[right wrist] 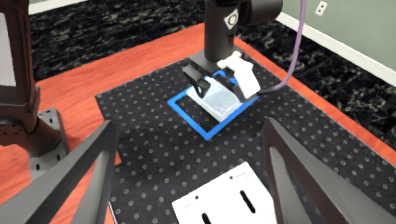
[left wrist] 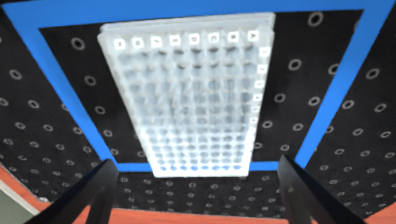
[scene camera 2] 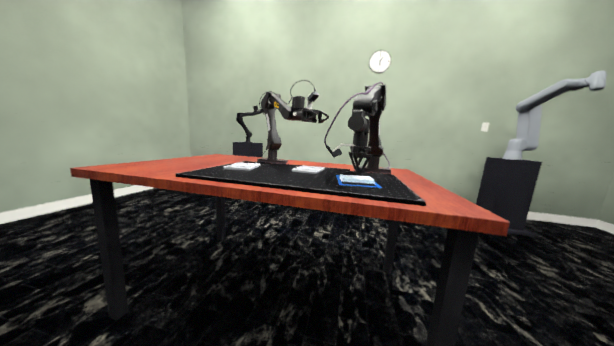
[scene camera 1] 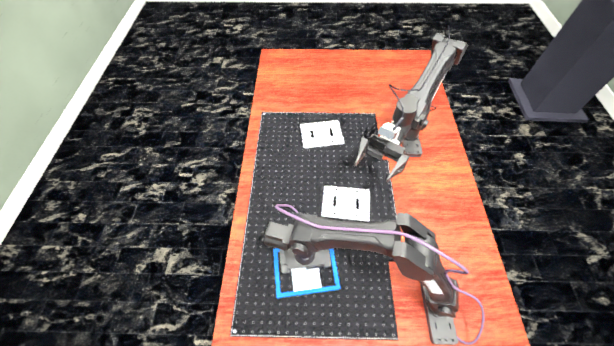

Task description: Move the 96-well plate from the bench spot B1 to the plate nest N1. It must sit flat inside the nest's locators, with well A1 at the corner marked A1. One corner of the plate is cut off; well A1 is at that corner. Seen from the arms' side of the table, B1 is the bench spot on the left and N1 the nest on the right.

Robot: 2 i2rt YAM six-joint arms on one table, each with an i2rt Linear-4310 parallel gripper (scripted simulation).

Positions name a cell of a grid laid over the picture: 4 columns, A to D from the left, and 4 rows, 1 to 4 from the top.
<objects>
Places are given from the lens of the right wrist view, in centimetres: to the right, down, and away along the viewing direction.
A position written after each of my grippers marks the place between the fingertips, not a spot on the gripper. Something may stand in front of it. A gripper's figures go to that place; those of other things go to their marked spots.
my left gripper (right wrist: C2): 4, -6, 45
my right gripper (right wrist: B3): 0, 1, 11
96-well plate (right wrist: C2): 6, -2, 46
</objects>
